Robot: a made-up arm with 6 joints. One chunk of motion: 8 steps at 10 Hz.
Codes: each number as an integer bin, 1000 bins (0 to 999) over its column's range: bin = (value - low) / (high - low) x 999, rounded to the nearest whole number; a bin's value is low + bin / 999 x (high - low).
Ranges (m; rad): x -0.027..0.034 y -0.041..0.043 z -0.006..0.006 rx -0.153..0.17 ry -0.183..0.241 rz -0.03..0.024
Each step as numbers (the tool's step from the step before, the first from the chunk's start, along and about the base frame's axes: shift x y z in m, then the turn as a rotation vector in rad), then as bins.
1 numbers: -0.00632 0.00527 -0.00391 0.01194 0.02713 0.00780
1 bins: 339 550 174 510 495 699
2 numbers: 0.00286 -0.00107 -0.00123 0.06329 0.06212 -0.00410
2 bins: 489 475 397 669 578 479
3 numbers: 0.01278 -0.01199 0.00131 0.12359 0.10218 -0.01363
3 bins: 651 345 609 855 672 303
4 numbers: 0.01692 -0.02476 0.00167 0.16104 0.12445 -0.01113
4 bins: 719 193 639 971 724 349
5 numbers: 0.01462 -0.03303 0.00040 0.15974 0.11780 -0.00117
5 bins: 682 95 533 967 709 533
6 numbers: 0.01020 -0.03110 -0.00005 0.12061 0.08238 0.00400
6 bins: 609 118 495 846 625 629
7 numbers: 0.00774 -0.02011 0.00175 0.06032 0.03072 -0.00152
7 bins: 569 248 645 660 504 527
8 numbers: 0.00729 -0.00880 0.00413 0.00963 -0.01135 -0.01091
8 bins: 562 383 843 503 404 353
